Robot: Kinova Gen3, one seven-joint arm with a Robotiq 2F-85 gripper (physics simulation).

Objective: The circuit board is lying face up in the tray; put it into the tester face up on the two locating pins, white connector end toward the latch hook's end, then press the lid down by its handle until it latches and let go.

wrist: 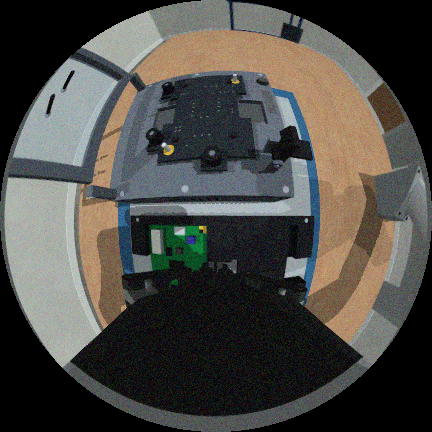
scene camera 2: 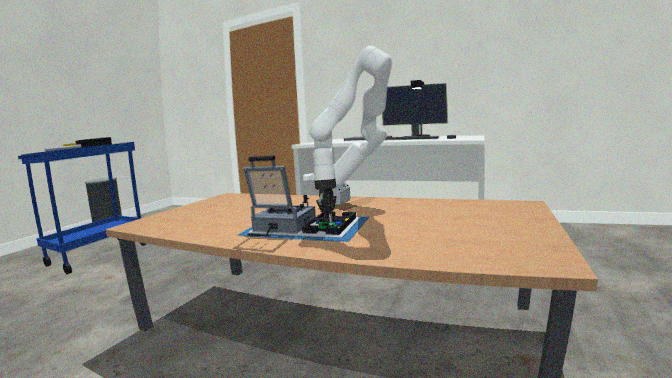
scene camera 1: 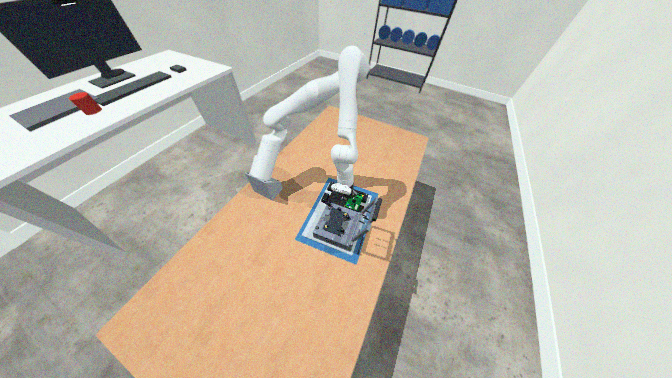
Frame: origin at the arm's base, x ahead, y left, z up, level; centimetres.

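Seen in the pictures: gripper, fingertip midpoint: point(wrist: 214, 266) point(scene camera 2: 328, 223) point(scene camera 1: 345, 199); arm's base, origin of the base link: point(scene camera 1: 261, 176).
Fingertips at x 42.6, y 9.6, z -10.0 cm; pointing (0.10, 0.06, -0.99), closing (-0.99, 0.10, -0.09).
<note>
Pixels of each thing's top centre, then the offset from my fingertips to it. Level surfaces: height alone.
- green circuit board, middle of its top: point(wrist: 174, 272) point(scene camera 2: 326, 222) point(scene camera 1: 354, 199) dx +4.4, dy +0.5, dz +1.6 cm
- handle, middle of its top: point(scene camera 2: 261, 156) point(scene camera 1: 377, 208) dx +14.8, dy -16.8, dz +26.4 cm
- black latch hook, middle of its top: point(wrist: 305, 135) dx -6.3, dy -10.5, dz +9.5 cm
- blue mat, its level: dz -1.0 cm
- wooden table, its level: dz -1.2 cm
The green circuit board point(wrist: 177, 246) point(scene camera 1: 355, 201) point(scene camera 2: 324, 223) lies face up in the black tray point(wrist: 250, 241) point(scene camera 2: 341, 226), its white connector to the left in the wrist view. My gripper point(wrist: 214, 266) point(scene camera 2: 325, 211) is shut and empty, low over the tray just beside the board's right edge. The grey tester point(wrist: 201, 185) point(scene camera 1: 324, 233) point(scene camera 2: 283, 219) stands beyond the tray with an empty nest and two locating pins point(wrist: 166, 148) point(wrist: 233, 78). Its clear lid point(scene camera 2: 268, 184) point(wrist: 44, 169) stands open, handle point(scene camera 2: 262, 158) on top. The black latch hook point(wrist: 292, 142) is at the tester's right.
Tester and tray sit on a blue mat point(scene camera 1: 311, 244) point(scene camera 2: 353, 232) on the wooden table point(scene camera 1: 247, 284). The arm's base mount point(scene camera 1: 263, 186) point(wrist: 393, 193) stands near the mat. A desk with a monitor point(scene camera 2: 415, 103) and a shelf rack point(scene camera 1: 373, 44) stand off the table.
</note>
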